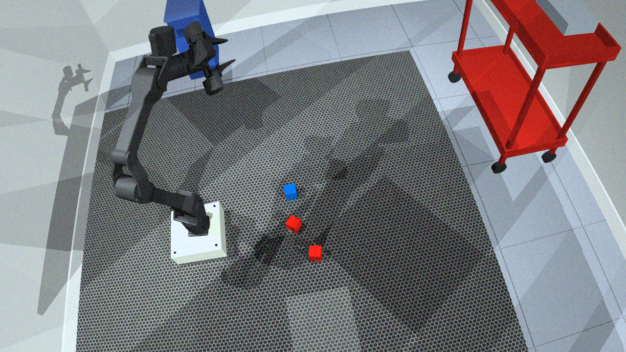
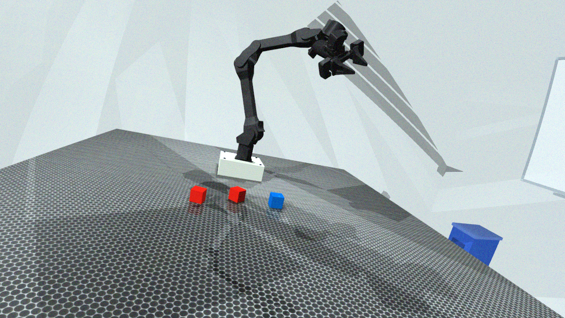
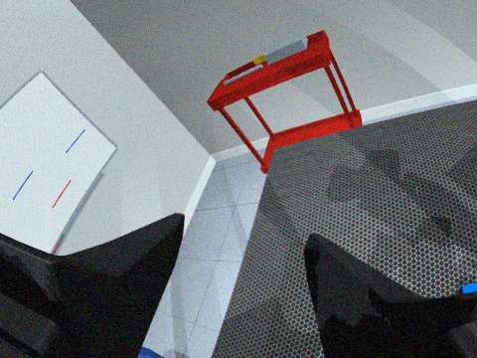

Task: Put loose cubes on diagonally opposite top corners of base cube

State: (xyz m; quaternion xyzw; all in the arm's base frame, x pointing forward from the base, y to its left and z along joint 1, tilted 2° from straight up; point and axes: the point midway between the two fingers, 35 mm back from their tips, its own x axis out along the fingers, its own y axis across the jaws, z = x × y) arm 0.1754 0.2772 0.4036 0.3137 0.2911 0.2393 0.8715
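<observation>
My gripper tip is 9 cm short of the blue base cube, 18 cm to the left of it and 44 cm above it.
</observation>
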